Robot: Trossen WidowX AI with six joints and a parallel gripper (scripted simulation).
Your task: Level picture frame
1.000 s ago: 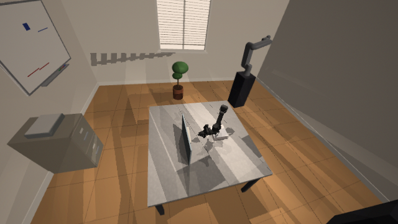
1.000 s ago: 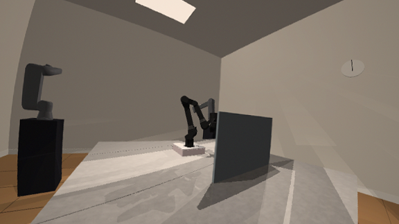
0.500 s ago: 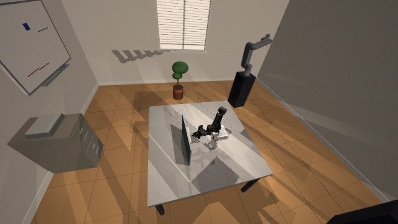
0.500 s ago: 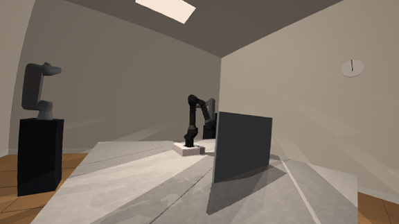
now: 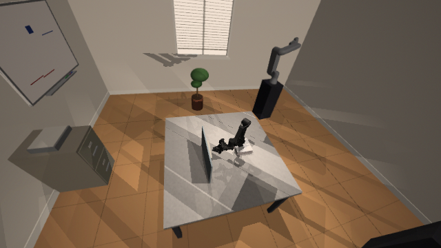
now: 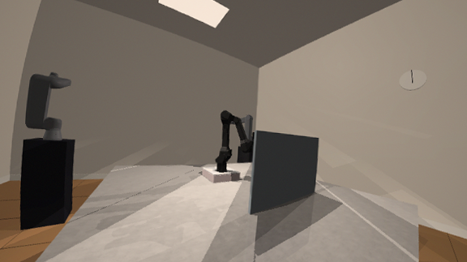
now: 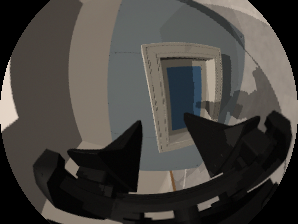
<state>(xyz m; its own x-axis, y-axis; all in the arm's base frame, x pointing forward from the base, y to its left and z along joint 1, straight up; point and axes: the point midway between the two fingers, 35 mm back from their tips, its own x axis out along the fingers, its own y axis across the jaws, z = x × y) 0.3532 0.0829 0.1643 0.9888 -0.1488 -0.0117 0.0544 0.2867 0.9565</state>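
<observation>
Right now my gripper tip is 5 cm above the picture frame, 4 cm short of it and 2 cm to the left of it. Round my gripper tip: grey wall panel 6 cm below, 5 cm ahead, 1 cm to the right.
</observation>
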